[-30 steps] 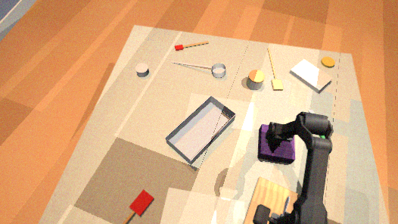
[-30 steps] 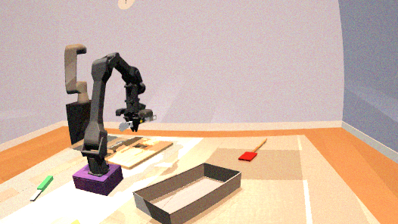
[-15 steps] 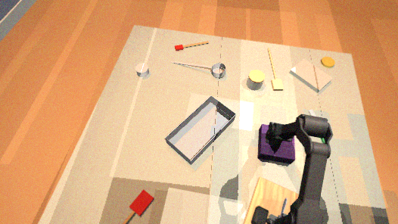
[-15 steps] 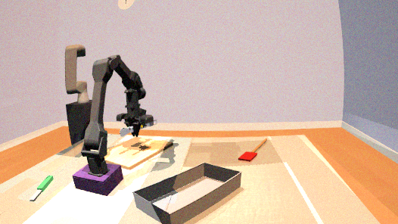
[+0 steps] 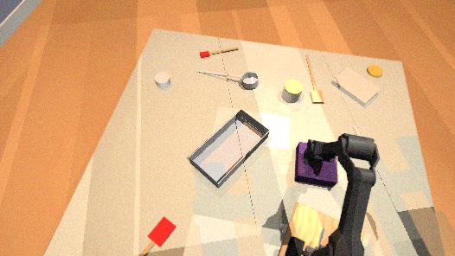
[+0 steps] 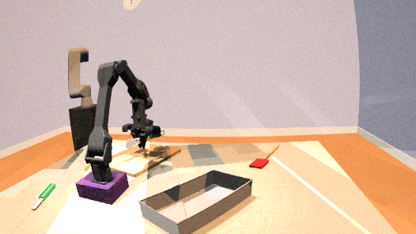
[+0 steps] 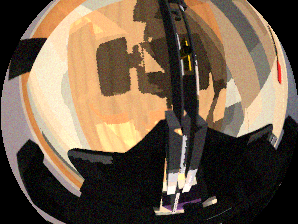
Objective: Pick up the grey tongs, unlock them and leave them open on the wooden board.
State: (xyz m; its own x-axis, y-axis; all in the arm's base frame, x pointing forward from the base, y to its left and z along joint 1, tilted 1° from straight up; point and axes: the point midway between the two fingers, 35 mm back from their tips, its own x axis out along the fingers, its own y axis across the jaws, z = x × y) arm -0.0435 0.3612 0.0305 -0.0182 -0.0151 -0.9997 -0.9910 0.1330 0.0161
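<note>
The wooden board lies 50 mm below my gripper tip and 30 mm behind it. Round my gripper tip: green-handled tool: 520 mm to the right, 150 mm behind, 50 mm below; then roasting tin: 360 mm ahead, 320 mm to the right, 30 mm below; then red spatula: 510 mm ahead, 110 mm to the left, 50 mm below.
</note>
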